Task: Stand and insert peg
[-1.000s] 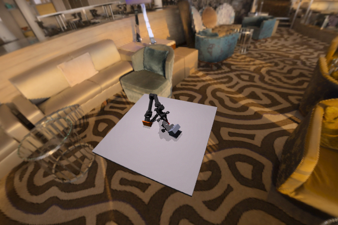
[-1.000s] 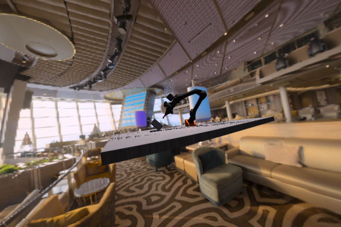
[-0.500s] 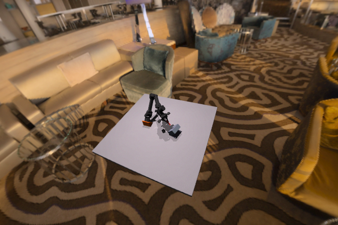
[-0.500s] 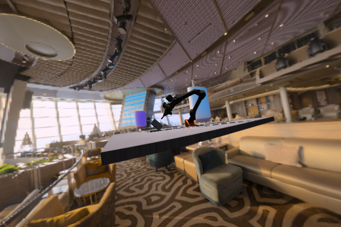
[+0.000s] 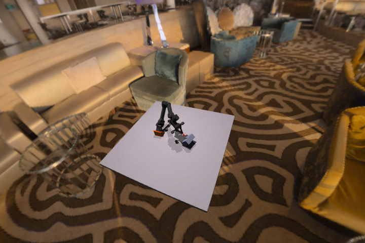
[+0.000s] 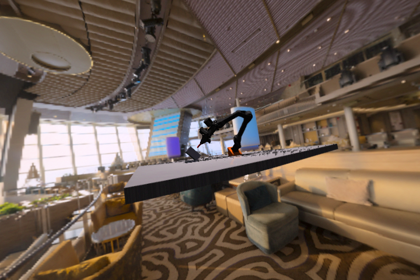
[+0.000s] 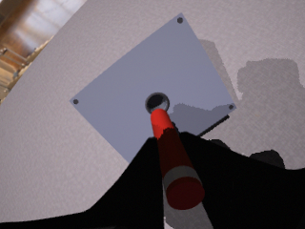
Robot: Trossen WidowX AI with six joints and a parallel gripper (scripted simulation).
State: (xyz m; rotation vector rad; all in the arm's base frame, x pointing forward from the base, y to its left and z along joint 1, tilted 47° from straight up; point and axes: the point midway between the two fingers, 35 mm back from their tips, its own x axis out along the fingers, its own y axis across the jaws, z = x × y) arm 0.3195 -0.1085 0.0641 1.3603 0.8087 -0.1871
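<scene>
The sloped panel lies 7 cm ahead of my gripper tip, 2 cm to the right of it and 7 cm below it. From my gripper tip the other things lie so: red peg (1 cm behind, 1 cm above).
</scene>
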